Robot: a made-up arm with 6 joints. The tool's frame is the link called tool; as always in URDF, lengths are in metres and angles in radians.
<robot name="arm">
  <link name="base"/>
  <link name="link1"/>
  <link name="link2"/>
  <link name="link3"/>
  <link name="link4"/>
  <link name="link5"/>
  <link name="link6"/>
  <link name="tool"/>
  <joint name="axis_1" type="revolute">
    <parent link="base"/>
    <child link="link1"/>
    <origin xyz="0 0 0.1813" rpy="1.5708 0 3.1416"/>
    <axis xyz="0 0 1"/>
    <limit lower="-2.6" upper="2.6" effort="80" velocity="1.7"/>
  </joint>
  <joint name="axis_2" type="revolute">
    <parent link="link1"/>
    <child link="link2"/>
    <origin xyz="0.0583 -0.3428 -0.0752" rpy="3.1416 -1.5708 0"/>
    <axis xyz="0 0 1"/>
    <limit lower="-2.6" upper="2.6" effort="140" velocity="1"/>
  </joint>
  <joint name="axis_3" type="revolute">
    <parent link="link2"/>
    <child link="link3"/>
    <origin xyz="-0.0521 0.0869 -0.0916" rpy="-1.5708 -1.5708 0"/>
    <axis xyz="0 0 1"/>
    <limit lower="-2.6" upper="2.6" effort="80" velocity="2.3"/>
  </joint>
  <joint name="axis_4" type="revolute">
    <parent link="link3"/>
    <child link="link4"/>
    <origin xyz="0.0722 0.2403 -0.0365" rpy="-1.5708 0 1.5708"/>
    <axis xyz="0 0 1"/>
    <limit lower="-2.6" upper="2.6" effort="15" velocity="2"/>
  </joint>
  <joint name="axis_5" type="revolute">
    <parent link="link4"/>
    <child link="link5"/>
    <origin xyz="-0.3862 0.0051 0.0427" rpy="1.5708 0 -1.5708"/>
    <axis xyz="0 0 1"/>
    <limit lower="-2.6" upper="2.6" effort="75" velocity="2.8"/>
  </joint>
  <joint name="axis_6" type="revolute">
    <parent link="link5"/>
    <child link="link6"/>
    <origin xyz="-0.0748 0.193 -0.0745" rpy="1.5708 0 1.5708"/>
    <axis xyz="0 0 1"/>
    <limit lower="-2.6" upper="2.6" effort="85" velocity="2.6"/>
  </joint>
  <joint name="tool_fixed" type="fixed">
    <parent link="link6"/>
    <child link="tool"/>
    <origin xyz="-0.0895 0.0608 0.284" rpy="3.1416 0 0"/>
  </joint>
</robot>
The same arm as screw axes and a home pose.
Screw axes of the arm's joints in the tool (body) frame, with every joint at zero. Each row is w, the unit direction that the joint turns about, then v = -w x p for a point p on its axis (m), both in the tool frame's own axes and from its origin. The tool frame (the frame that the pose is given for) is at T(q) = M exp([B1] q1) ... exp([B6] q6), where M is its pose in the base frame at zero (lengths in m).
B1: w 0 1 -0.000007 v -0.5973 0 -0.1073
B2: w -1 0 0 v 0 -0.2545 0.1843
B3: w 0 -0.000007 -1 v -0.1322 -0.074 0
B4: w 1 0 0 v 0 0.2041 -0.3725
B5: w 0 -1 0.000007 v 0.2092 0 0.1035
B6: w 0 -0.000007 -1 v -0.0608 0.0895 0
M =
1 0 0 0.1073
0 1 -0.000007 -0.2595
0 0.000007 1 -0.416
0 0 0 1
Joint limits (rad, base to tool): -2.6..2.6 -2.6..2.6 -2.6..2.6 -2.6..2.6 -2.6..2.6 -2.6..2.6

